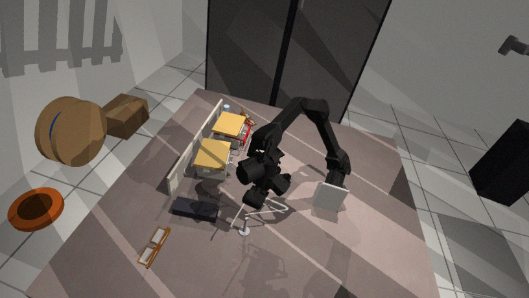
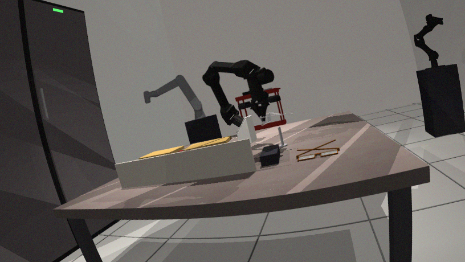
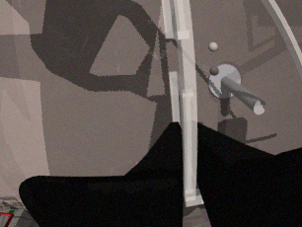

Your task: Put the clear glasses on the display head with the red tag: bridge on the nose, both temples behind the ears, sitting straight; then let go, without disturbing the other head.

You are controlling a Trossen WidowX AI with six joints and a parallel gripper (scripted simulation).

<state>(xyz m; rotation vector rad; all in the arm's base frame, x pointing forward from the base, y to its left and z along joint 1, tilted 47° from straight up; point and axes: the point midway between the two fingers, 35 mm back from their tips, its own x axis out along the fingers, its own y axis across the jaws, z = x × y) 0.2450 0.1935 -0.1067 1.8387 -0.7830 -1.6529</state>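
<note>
The small metal post lies 100 mm below my gripper tip, 70 mm to the left of it and 10 mm ahead of it. Round my gripper tip: dark box (210 mm ahead, 100 mm below, 70 mm to the left); white panel (370 mm ahead, 240 mm to the right, 70 mm below).
</note>
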